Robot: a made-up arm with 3 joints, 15 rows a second.
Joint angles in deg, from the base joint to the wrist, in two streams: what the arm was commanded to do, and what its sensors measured. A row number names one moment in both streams.
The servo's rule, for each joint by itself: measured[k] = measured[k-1] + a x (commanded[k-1-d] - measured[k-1]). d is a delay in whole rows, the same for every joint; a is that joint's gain. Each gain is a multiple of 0.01, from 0.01 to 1. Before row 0 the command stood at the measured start. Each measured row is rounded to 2 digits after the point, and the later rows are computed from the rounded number. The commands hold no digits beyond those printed.
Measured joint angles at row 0:
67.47, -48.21, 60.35
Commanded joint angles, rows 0 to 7:
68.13, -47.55, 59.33
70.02, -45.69, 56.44
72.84, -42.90, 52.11
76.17, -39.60, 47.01
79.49, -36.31, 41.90
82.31, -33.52, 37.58
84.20, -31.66, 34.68
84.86, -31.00, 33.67
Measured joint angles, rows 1 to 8:
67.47, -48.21, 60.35
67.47, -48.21, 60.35
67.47, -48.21, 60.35
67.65, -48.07, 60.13
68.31, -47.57, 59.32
69.58, -46.59, 57.73
71.43, -45.12, 55.37
73.69, -43.27, 52.41
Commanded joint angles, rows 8 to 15:
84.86, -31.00, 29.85
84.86, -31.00, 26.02
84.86, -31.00, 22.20
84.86, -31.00, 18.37
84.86, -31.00, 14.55
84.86, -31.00, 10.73
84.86, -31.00, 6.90
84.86, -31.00, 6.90
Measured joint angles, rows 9 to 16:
76.10, -41.22, 49.15
78.37, -39.21, 45.97
80.19, -37.49, 43.26
81.50, -36.13, 40.31
82.44, -35.05, 37.17
83.12, -34.20, 33.88
83.61, -33.53, 30.47
83.96, -33.00, 26.97

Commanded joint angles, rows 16 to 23:
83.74, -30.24, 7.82
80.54, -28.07, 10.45
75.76, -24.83, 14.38
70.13, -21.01, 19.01
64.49, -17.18, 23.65
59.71, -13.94, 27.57
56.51, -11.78, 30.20
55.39, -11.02, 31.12
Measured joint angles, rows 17 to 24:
84.21, -32.58, 23.40
84.39, -32.25, 19.77
84.52, -31.99, 16.94
84.30, -31.62, 14.93
83.25, -30.87, 13.94
81.15, -29.60, 14.04
78.06, -27.80, 15.13
74.26, -25.57, 17.00

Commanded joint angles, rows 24 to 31:
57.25, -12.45, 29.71
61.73, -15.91, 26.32
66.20, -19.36, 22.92
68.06, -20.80, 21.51
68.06, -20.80, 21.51
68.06, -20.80, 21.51
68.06, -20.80, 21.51
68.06, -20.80, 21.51
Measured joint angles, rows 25 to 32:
70.19, -23.13, 19.33
66.36, -20.75, 21.72
63.29, -18.71, 23.79
61.60, -17.40, 25.09
61.64, -17.09, 25.36
62.92, -17.57, 24.82
64.36, -18.25, 24.09
65.40, -18.79, 23.52

